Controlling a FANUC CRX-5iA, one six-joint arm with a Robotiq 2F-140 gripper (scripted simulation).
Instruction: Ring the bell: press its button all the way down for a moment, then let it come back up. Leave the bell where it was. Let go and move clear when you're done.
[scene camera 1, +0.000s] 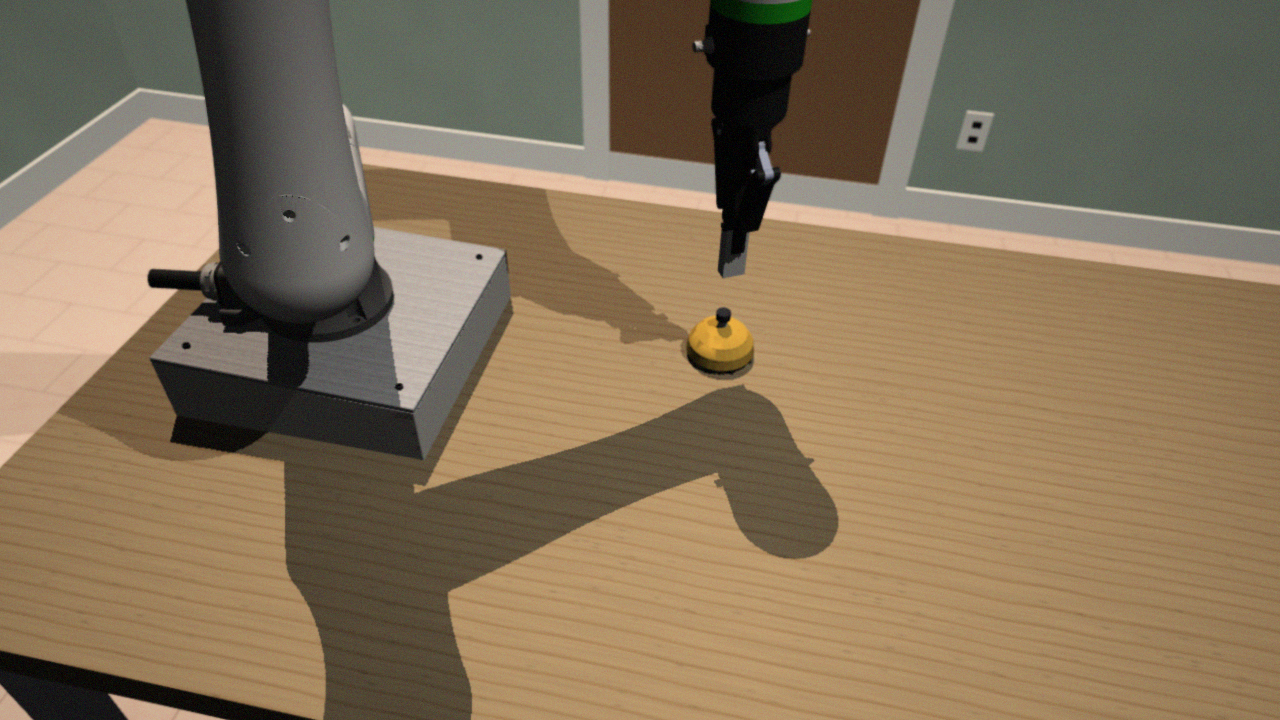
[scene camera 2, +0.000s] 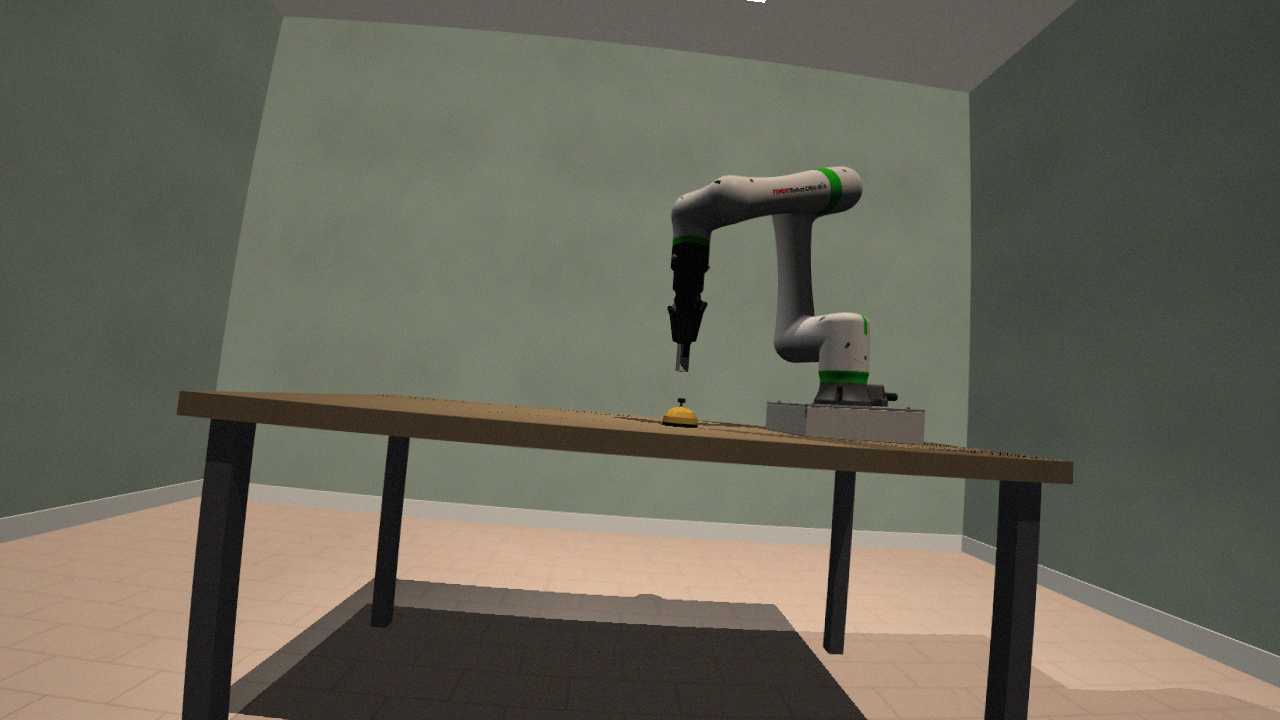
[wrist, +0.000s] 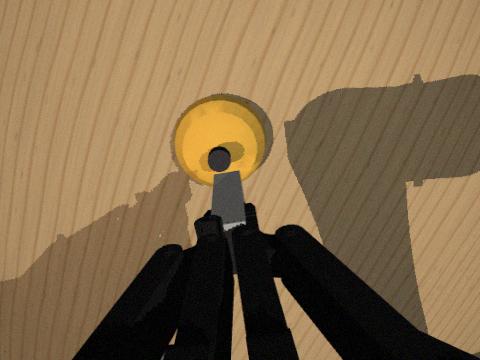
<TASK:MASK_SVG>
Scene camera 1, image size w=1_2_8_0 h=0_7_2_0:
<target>gripper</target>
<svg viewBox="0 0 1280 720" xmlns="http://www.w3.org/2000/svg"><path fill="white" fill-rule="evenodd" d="M792 76L775 81L755 82L731 78L714 70L711 109L716 118L712 118L711 125L714 137L716 205L718 209L722 209L723 220L721 223L718 272L722 278L745 274L749 233L759 230L773 187L781 178L780 168L771 167L768 155L772 149L771 131L785 118L787 113Z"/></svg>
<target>bell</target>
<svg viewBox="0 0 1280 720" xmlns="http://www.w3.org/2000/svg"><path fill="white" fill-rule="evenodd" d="M721 307L717 309L716 316L705 318L691 330L686 343L686 350L689 355L688 360L702 366L706 373L723 371L733 375L736 369L746 364L751 364L754 354L754 343L751 333L743 323L731 317L730 309Z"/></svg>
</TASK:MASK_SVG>
